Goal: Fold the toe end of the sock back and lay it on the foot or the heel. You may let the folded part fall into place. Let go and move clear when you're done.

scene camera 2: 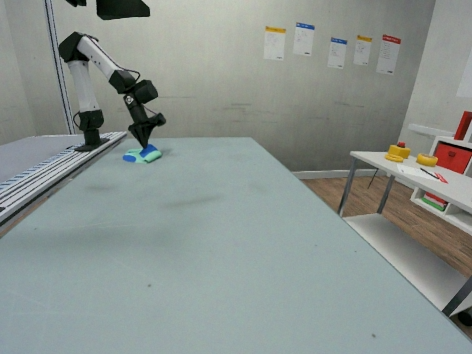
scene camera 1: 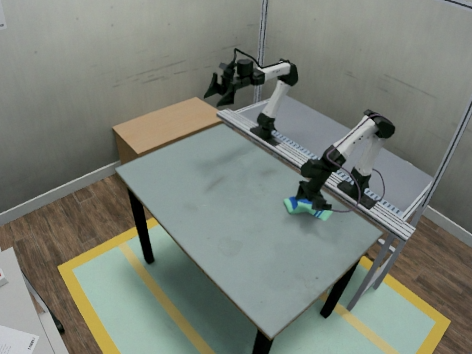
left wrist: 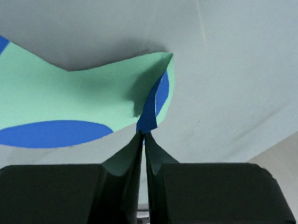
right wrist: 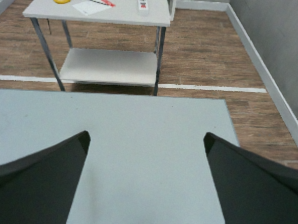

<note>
The pictures show: my left gripper, my right gripper and a mint sock.
My left gripper also shows in the left wrist view. My right gripper shows as well in the right wrist view.
</note>
